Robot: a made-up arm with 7 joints.
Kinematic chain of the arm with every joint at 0, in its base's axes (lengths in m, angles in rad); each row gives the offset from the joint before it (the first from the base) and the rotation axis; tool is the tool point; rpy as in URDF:
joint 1: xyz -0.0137 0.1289 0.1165 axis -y
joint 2: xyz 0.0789 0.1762 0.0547 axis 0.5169 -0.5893 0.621
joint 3: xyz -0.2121 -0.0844 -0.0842 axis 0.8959 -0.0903 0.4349
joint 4: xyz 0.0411 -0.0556 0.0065 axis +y
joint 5: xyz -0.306 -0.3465 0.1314 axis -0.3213 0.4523 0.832
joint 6: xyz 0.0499 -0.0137 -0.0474 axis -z
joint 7: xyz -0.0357 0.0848 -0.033 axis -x
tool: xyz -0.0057 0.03 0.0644 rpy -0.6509 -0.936 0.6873
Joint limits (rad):
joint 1: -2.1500..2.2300
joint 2: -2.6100..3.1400
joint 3: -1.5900..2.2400
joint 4: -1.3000..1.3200
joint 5: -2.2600..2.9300
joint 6: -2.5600..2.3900
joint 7: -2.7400..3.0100
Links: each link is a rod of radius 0.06 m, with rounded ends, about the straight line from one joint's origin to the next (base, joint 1, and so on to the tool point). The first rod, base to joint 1, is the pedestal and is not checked.
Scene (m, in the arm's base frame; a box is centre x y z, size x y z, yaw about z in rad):
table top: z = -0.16
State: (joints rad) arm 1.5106 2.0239 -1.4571 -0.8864 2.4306 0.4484 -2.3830
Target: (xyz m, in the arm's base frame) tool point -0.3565 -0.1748 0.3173
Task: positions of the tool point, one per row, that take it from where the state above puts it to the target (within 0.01 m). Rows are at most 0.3 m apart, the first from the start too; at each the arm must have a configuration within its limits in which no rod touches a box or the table.
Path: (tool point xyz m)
1: 0.5445 -0.0457 0.3387
2: 0.5009 -0.0708 0.3220
3: 0.4280 -0.1094 0.3378
4: 0.3320 -0.1411 0.3880
5: 0.2194 -0.1466 0.4645
6: 0.0983 -0.1123 0.5519
7: 0.2306 -0.2095 0.3215
8: 0.1601 -0.2691 0.0921
9: -0.0477 -0.2829 -0.0031
10: -0.2618 -0.2497 0.0875
11: -0.3565 -0.1748 0.3173

